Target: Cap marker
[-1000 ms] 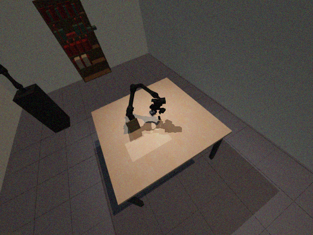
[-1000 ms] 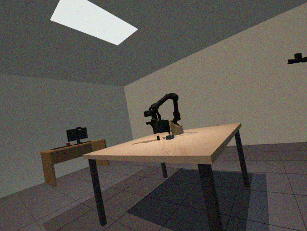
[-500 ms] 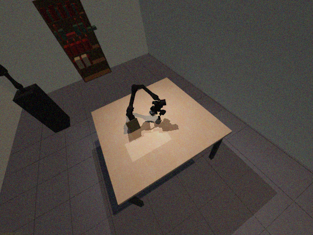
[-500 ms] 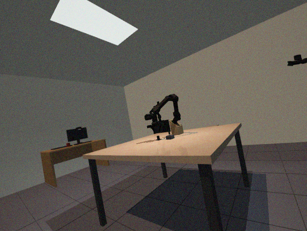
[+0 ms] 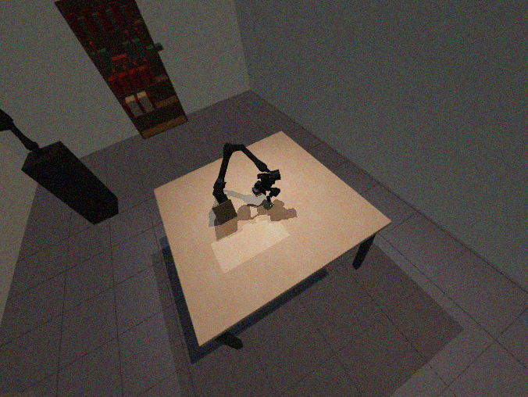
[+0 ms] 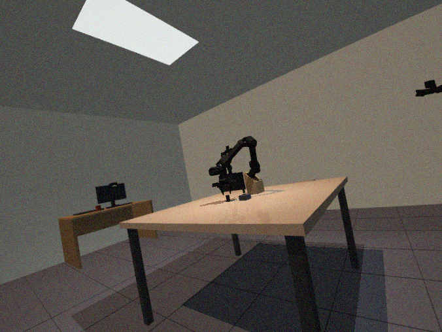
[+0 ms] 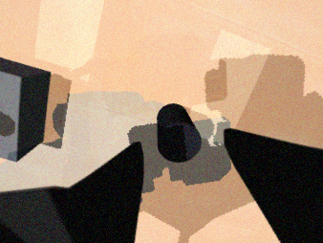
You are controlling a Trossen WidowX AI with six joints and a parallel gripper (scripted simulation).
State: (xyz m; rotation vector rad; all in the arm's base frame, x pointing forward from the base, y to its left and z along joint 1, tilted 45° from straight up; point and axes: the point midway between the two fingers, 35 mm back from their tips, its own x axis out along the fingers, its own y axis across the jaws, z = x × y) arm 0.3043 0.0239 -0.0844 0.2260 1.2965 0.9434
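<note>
Now: the dark cap 30 mm below my gripper tip. The rest, counted from my gripper tip: holder block: 30 mm behind, 130 mm to the left, 40 mm below.
</note>
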